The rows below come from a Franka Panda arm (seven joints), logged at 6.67 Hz.
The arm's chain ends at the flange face. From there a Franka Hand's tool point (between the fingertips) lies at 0.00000 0.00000 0.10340 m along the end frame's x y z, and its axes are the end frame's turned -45 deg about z.
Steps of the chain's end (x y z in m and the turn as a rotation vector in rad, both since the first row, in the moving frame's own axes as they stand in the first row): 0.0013, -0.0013, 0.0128, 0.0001, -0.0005, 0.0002; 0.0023, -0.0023, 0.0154, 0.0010, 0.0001, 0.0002; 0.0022, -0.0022, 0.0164, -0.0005, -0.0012, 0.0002; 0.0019, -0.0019, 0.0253, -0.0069, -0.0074, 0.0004; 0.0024, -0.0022, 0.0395, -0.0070, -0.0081, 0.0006
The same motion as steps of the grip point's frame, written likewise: 0.0018, 0.0000, 0.0128, 0.0004, -0.0003, 0.0002; 0.0033, -0.0001, 0.0154, 0.0006, 0.0008, 0.0002; 0.0030, -0.0001, 0.0164, 0.0005, -0.0012, 0.0002; 0.0016, 0.0000, 0.0253, 0.0004, -0.0101, 0.0004; 0.0021, 0.0001, 0.0395, 0.0008, -0.0107, 0.0006
